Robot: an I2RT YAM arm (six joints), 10 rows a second.
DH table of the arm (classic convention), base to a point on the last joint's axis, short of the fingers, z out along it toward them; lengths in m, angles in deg. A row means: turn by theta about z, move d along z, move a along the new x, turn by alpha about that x. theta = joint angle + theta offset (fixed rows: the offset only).
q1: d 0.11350, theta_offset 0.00, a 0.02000, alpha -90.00
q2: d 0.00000, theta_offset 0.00, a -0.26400, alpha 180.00
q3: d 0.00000, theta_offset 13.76, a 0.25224, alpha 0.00
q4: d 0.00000, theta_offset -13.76, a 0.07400, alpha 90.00
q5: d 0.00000, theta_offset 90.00, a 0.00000, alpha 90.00
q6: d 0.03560, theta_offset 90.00, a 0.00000, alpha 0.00
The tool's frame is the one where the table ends.
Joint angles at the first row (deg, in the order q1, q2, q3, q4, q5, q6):
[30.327, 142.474, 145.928, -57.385, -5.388, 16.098]
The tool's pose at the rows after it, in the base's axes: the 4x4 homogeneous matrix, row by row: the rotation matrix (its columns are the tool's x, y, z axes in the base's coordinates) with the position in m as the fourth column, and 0 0 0 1 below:
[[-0.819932 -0.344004 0.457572 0.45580], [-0.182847 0.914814 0.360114 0.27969], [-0.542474 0.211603 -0.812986 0.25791], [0 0 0 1]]
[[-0.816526 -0.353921 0.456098 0.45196], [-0.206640 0.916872 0.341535 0.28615], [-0.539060 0.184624 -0.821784 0.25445], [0 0 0 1]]
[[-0.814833 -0.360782 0.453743 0.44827], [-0.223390 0.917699 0.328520 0.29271], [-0.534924 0.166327 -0.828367 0.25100], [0 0 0 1]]
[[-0.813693 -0.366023 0.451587 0.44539], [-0.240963 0.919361 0.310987 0.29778], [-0.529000 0.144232 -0.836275 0.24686], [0 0 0 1]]
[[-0.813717 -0.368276 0.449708 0.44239], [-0.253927 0.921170 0.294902 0.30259], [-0.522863 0.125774 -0.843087 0.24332], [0 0 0 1]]
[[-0.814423 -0.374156 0.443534 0.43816], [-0.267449 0.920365 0.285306 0.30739], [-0.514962 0.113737 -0.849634 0.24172], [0 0 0 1]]
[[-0.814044 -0.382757 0.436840 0.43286], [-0.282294 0.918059 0.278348 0.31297], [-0.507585 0.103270 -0.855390 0.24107], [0 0 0 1]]
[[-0.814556 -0.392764 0.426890 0.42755], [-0.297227 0.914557 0.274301 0.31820], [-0.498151 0.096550 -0.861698 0.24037], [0 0 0 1]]
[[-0.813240 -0.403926 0.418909 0.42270], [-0.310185 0.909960 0.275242 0.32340], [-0.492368 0.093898 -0.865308 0.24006], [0 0 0 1]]
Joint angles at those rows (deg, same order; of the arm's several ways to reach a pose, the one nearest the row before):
[31.266, 142.739, 145.996, -57.846, -4.033, 15.660]
[32.163, 143.068, 146.001, -58.286, -2.656, 15.070]
[33.037, 143.415, 145.996, -58.545, -1.606, 14.896]
[33.736, 143.828, 145.992, -58.915, -0.448, 14.568]
[34.413, 144.179, 145.993, -59.286, 0.623, 14.501]
[35.135, 144.291, 145.998, -59.901, 1.257, 14.480]
[35.988, 144.287, 145.989, -60.552, 1.804, 14.481]
[36.796, 144.287, 145.989, -61.274, 2.065, 14.480]
[37.561, 144.270, 145.979, -61.695, 2.131, 14.480]

